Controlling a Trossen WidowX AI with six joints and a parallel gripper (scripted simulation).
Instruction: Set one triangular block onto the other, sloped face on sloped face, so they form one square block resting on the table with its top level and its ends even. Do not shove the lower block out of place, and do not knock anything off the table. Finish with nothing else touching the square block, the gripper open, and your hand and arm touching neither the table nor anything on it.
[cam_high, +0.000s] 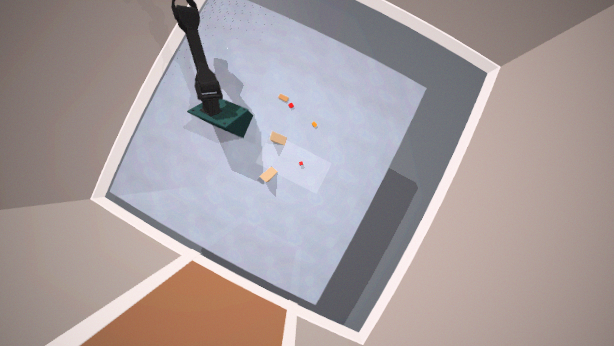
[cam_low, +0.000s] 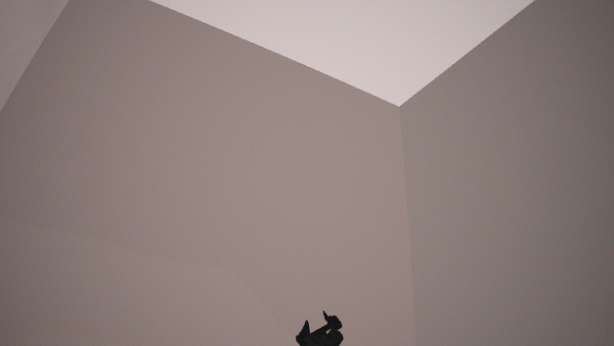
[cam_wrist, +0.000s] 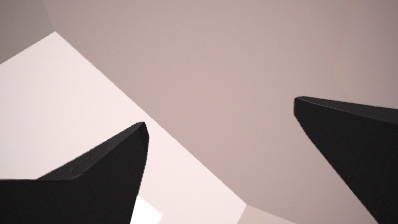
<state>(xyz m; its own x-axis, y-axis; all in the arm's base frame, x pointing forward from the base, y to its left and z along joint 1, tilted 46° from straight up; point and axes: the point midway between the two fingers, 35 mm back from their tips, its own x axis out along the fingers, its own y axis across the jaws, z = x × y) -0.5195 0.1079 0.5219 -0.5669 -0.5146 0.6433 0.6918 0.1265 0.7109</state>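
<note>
My gripper tip is 900 mm short of the wooden triangular block, 600 mm to the left of it and 410 mm above it. The rest, counted from my gripper tip: small orange marker (970 mm ahead, 420 mm below, 250 mm to the right).
</note>
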